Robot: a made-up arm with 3 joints. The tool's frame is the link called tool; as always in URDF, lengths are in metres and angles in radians.
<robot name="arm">
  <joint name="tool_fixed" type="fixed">
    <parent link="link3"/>
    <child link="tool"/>
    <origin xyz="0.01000 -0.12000 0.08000" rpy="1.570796 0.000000 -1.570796"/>
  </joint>
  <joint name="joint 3" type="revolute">
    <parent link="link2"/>
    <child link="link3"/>
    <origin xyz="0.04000 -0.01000 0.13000" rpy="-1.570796 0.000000 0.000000"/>
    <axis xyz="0 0 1"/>
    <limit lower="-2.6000" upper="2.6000"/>
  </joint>
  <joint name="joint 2" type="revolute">
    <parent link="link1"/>
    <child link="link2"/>
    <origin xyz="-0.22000 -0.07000 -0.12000" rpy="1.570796 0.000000 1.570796"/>
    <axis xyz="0 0 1"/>
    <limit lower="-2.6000" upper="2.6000"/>
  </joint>
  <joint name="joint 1" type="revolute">
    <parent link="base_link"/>
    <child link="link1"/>
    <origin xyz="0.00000 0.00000 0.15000" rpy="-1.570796 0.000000 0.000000"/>
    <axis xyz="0 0 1"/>
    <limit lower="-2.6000" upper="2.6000"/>
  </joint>
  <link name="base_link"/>
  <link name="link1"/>
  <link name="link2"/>
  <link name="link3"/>
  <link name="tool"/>
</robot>
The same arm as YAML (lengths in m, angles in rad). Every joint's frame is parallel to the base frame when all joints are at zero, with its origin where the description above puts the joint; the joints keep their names.
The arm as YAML. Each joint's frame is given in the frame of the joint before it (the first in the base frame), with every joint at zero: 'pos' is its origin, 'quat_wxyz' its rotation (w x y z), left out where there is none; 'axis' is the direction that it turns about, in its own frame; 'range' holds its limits. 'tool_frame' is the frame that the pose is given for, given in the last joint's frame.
length_unit: m
angle_unit: rad
joints:
  - joint: joint 1
    pos: [0.0, 0.0, 0.15]
    axis: "+y"
    range: [-2.6, 2.6]
  - joint: joint 2
    pos: [-0.22, -0.12, 0.07]
    axis: "+x"
    range: [-2.6, 2.6]
  - joint: joint 3
    pos: [0.13, -0.01, -0.04]
    axis: "+y"
    range: [-2.6, 2.6]
tool_frame:
  pos: [0.12, 0.08, -0.01]

